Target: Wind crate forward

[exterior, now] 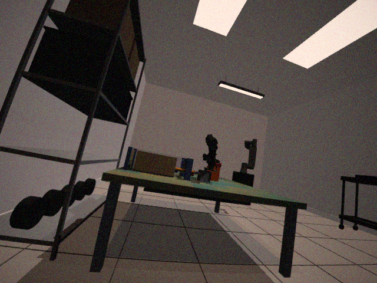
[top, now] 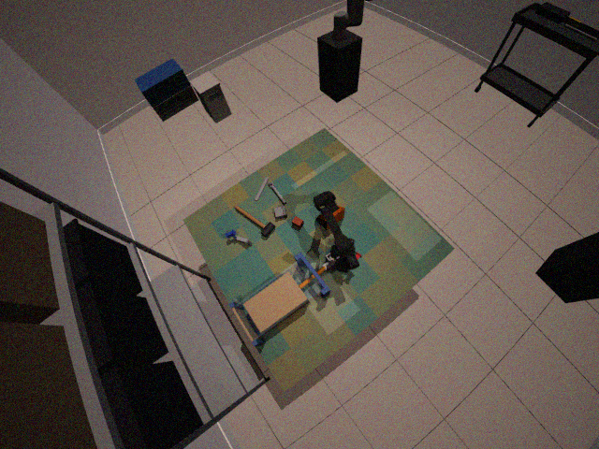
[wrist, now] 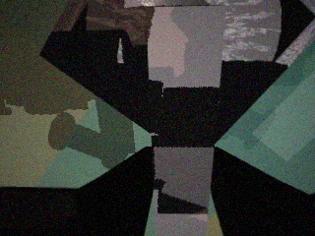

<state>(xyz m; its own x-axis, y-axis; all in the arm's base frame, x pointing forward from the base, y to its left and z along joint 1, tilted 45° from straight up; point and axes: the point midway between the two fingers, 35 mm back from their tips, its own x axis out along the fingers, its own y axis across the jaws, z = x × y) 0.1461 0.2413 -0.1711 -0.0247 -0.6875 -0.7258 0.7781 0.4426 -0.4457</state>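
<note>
The red knob is 4 cm to the left of my gripper tip, 4 cm above it and 3 cm behind it. From my gripper tip the other things lie so: winch 7 cm below, 5 cm to the right, 2 cm ahead; then red-knobbed crank handle 2 cm above, 1 cm to the left, 1 cm behind; then grey block 52 cm to the right, 12 cm ahead, 8 cm below.
</note>
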